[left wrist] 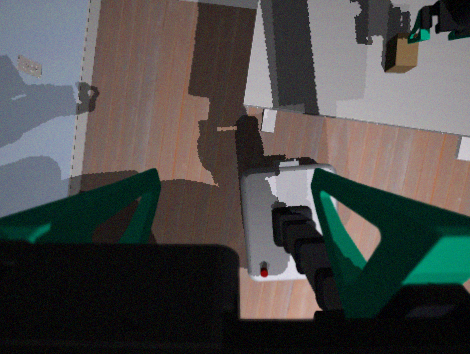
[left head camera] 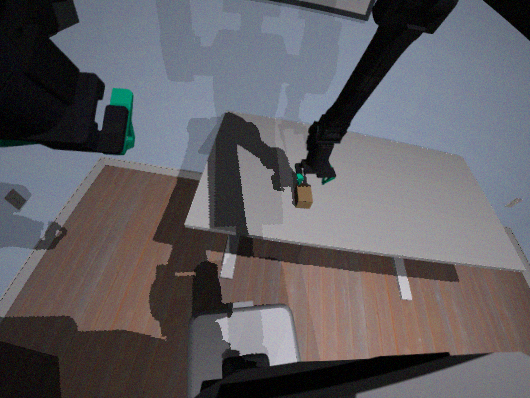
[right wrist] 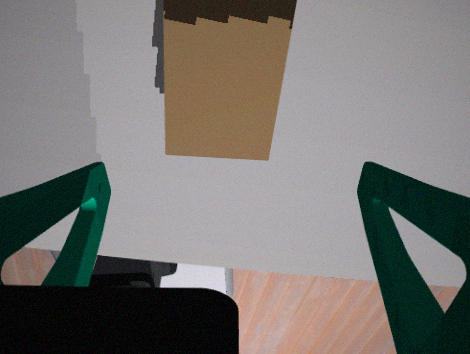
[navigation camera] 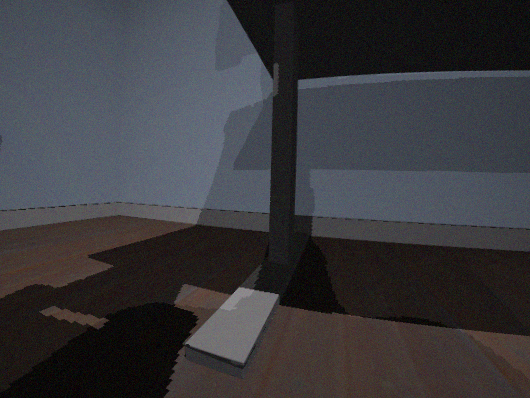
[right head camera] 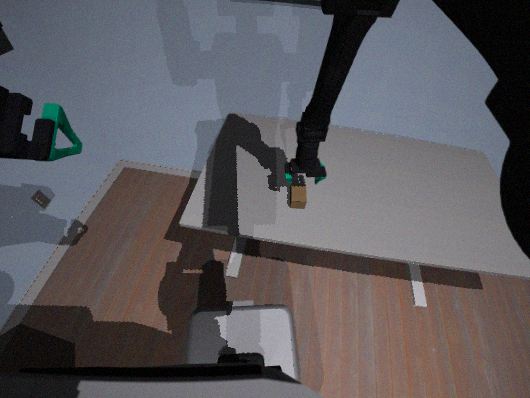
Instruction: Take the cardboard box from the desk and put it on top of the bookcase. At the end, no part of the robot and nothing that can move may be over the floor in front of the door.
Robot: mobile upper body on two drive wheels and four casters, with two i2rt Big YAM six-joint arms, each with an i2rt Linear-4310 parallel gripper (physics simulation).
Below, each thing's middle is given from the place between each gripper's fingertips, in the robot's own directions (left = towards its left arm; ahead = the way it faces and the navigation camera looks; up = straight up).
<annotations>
Right now my left hand is 290 mm short of the brown cardboard box (right wrist: 223,74), 490 mm to the left of it and 540 mm above it.
Right now my right hand is 1 cm short of the brown cardboard box and 9 cm above it.
</annotations>
